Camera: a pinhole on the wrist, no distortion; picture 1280 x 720 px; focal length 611.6 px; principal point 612.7 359.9 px. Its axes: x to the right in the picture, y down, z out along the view. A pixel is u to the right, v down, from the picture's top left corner.
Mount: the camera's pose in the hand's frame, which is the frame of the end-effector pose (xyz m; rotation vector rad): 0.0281 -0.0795 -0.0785 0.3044 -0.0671 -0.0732
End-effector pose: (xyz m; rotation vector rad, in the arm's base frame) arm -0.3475 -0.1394 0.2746 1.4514 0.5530 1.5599
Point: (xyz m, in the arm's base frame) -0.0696 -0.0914 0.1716
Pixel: 633 329
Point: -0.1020 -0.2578 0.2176
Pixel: 391 562
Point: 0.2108 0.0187 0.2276
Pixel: 804 337
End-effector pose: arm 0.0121 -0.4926 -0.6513 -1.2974 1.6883 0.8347
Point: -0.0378 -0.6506 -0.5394
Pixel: behind the camera
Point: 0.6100 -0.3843 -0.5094
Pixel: outside the picture
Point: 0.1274 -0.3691 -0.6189
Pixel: 267 517
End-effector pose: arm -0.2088 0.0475 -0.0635 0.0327 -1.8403 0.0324
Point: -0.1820 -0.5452 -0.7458
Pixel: outside the picture
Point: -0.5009 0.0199 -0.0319
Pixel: 798 698
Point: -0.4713 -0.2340 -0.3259
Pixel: 389 269
